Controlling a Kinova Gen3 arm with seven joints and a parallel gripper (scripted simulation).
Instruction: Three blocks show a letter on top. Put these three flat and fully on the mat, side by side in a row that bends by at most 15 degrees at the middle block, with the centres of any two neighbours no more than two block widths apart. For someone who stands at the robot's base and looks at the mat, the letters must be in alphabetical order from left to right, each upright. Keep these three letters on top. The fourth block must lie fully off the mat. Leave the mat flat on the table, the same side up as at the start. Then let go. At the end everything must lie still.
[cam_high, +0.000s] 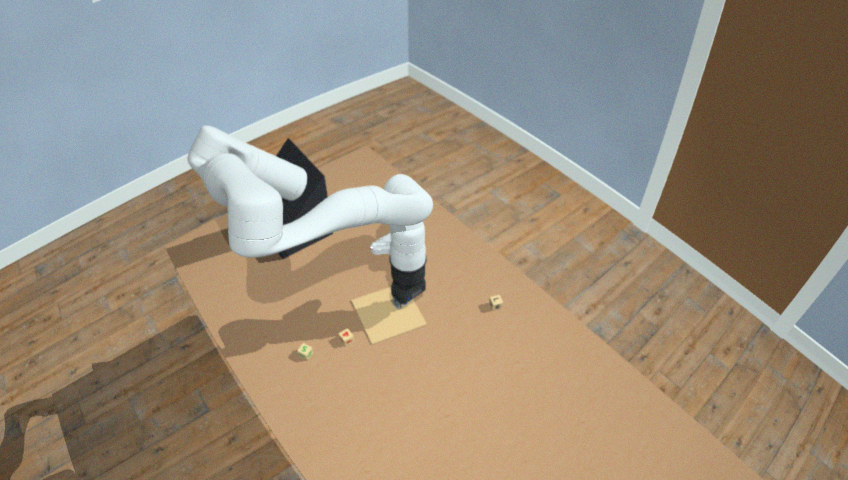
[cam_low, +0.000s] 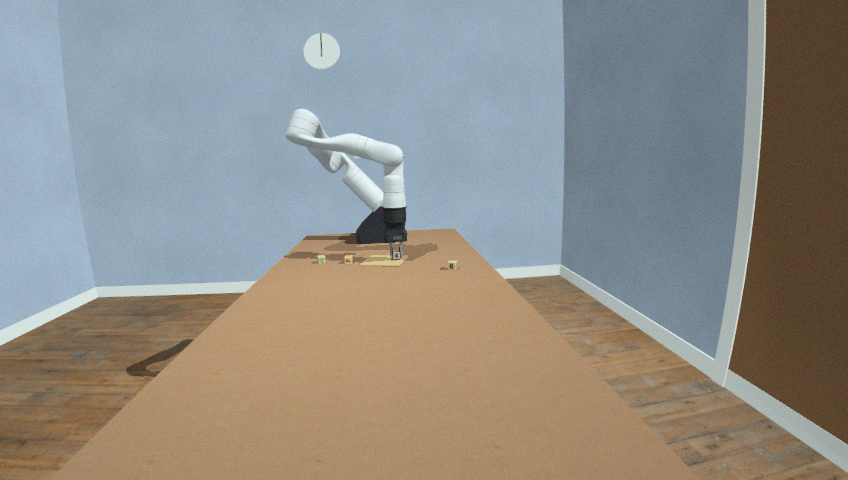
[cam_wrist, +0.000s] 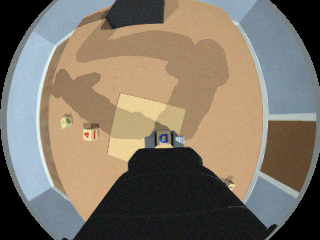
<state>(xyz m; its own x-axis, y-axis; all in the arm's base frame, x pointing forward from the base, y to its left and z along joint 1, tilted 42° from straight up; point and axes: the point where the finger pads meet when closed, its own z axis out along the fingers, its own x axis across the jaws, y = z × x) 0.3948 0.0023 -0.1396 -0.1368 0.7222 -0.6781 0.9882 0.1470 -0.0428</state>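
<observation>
My gripper is now 4 cm to the left of the tan mat and 3 cm above it.
</observation>
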